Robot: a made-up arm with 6 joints.
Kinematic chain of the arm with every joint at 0, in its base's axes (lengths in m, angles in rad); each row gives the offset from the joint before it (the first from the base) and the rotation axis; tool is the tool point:
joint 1: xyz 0 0 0.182 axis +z
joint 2: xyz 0 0 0 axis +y
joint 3: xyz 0 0 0.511 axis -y
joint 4: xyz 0 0 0 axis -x
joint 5: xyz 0.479 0 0 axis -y
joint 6: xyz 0 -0.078 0 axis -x
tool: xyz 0 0 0
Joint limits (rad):
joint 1: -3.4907..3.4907
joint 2: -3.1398..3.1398
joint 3: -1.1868..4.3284
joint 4: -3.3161..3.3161
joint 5: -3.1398..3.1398
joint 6: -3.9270..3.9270
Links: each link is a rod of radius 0.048 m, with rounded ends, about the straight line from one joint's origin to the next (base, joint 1, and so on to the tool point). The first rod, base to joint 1, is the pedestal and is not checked.
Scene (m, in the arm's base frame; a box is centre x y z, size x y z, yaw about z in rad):
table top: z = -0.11
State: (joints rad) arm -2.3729 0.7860 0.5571 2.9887 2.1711 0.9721
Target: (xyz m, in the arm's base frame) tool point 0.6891 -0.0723 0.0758
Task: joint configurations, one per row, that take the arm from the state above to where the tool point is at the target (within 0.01 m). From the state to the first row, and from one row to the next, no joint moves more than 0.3 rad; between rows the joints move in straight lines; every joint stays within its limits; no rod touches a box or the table.
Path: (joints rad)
1: -2.1034 0.8085 0.4851 3.0018 2.1711 0.9721
2: -1.8340 0.8309 0.4132 3.0150 2.1711 0.9721
3: -1.5645 0.8534 0.3412 3.0281 2.1711 0.9721
4: -1.2951 0.8758 0.2693 3.0413 2.1711 0.9721
5: -1.0256 0.8983 0.1973 3.0544 2.1711 0.9721
6: -0.7561 0.9208 0.1254 3.0676 2.1711 0.9721
7: -0.4867 0.9432 0.0534 3.0807 2.1711 0.9721
8: -0.2172 0.9657 -0.0186 3.0938 2.1711 0.9721

